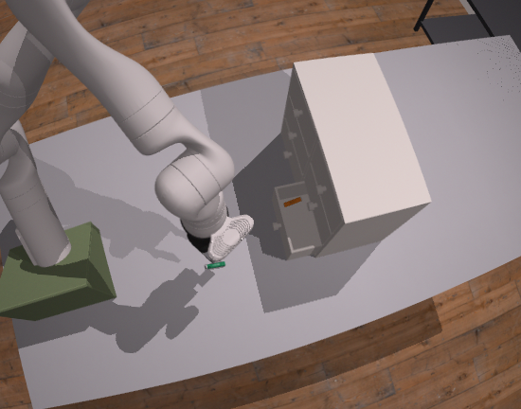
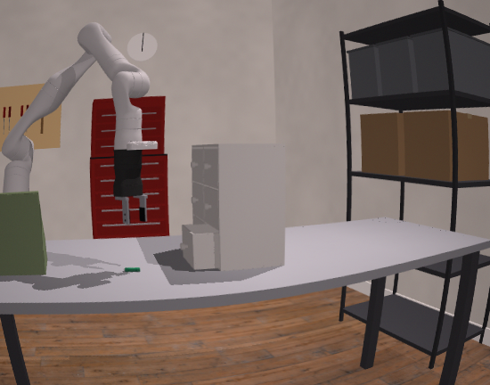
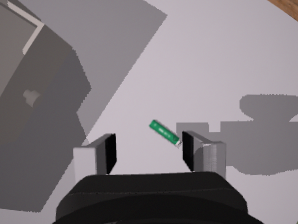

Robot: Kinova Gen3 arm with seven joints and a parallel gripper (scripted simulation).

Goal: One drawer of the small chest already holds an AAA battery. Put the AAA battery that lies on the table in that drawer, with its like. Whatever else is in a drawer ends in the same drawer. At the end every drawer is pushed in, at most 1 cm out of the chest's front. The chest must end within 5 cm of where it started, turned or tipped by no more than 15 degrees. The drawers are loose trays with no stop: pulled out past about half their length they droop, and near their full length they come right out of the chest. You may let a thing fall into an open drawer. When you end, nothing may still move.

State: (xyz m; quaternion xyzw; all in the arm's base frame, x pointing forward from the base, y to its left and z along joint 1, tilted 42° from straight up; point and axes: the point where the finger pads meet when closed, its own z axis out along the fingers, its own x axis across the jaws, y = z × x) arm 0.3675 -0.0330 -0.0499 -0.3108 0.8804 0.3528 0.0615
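My gripper is now 20 mm past the green AAA battery, 10 mm to the left of it and 140 mm above it. From my hand the other things lie so: orange battery (180 mm ahead, 100 mm to the left, 130 mm below).
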